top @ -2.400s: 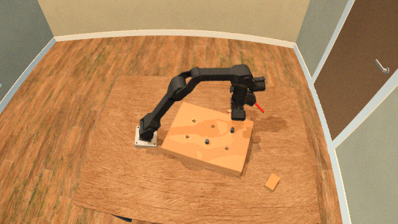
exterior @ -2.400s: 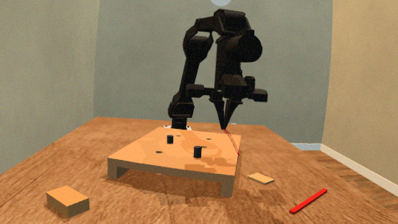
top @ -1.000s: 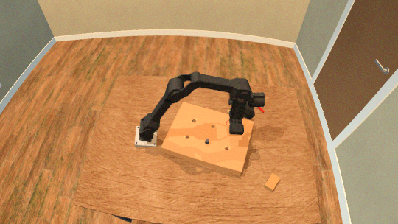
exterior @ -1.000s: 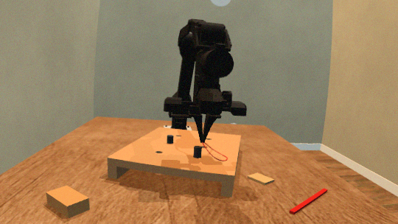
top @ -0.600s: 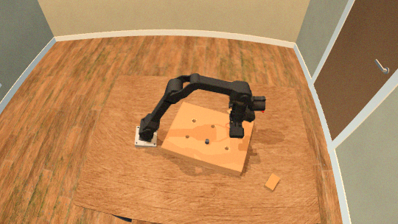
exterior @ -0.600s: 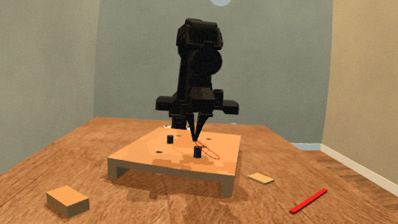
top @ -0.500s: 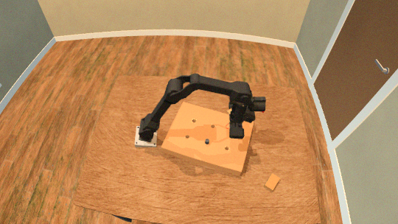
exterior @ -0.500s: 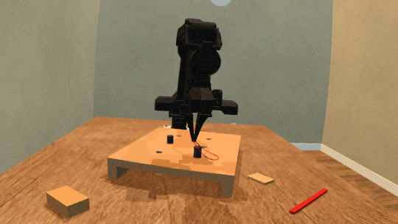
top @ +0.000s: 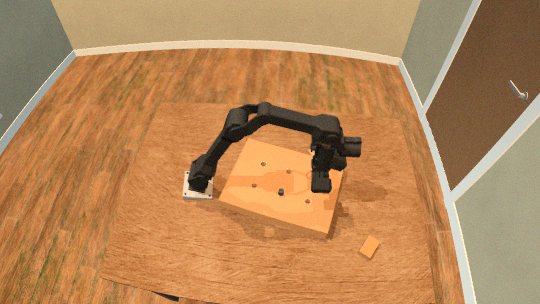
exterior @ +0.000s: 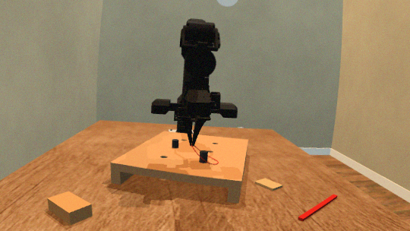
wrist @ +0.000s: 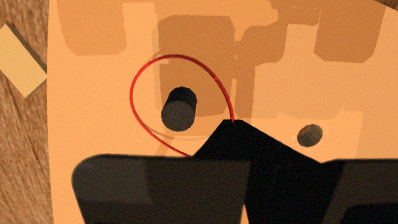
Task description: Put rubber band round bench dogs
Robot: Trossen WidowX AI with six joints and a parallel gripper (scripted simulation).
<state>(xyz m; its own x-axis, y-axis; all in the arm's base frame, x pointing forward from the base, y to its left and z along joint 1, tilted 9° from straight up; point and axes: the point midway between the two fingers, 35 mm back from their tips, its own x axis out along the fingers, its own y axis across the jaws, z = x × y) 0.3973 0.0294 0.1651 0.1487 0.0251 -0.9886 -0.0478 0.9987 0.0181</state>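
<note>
Now: the light wooden board 11 cm behind my hand and 9 cm below it. From my hand the other things lie so: thin tan tile 19 cm to the left, 12 cm below, 1 cm ahead; red stick 27 cm to the left, 14 cm ahead, 12 cm below; tan block 21 cm to the right, 21 cm ahead, 11 cm below.
</note>
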